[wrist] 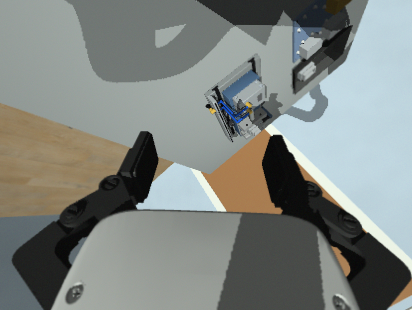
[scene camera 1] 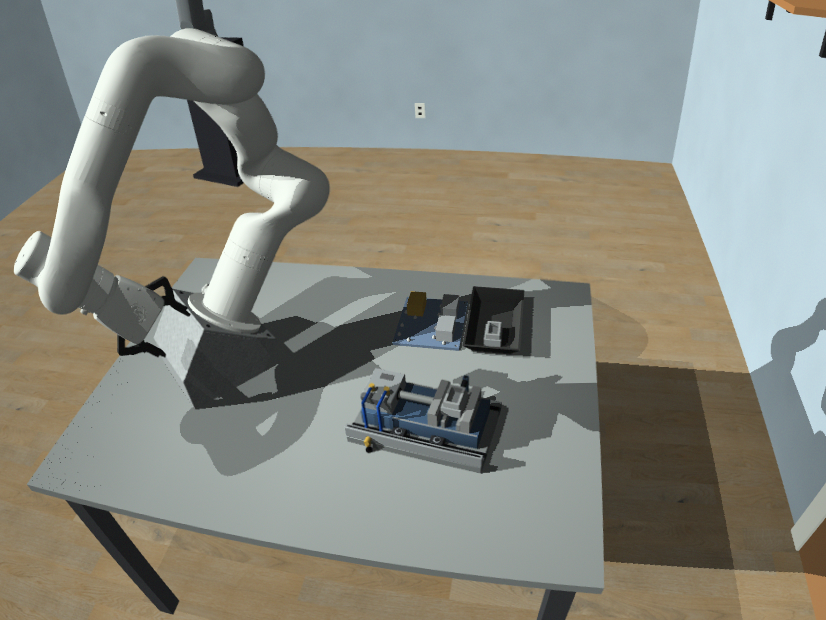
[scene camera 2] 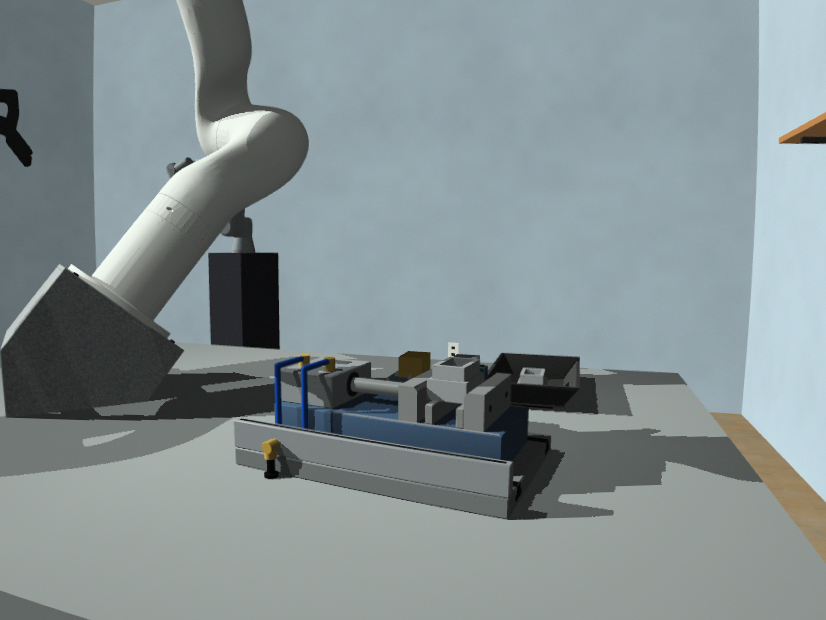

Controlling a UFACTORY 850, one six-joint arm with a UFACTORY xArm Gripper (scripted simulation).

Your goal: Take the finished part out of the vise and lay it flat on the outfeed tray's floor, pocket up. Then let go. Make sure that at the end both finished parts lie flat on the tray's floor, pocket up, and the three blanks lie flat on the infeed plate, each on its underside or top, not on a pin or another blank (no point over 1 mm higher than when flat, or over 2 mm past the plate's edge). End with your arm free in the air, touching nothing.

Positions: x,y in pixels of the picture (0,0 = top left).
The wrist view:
my gripper: 210,147
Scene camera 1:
my gripper: 175,333
vise: 405,409
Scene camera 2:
yellow block: 415,363
screw rod: 364,385
vise: 512,425
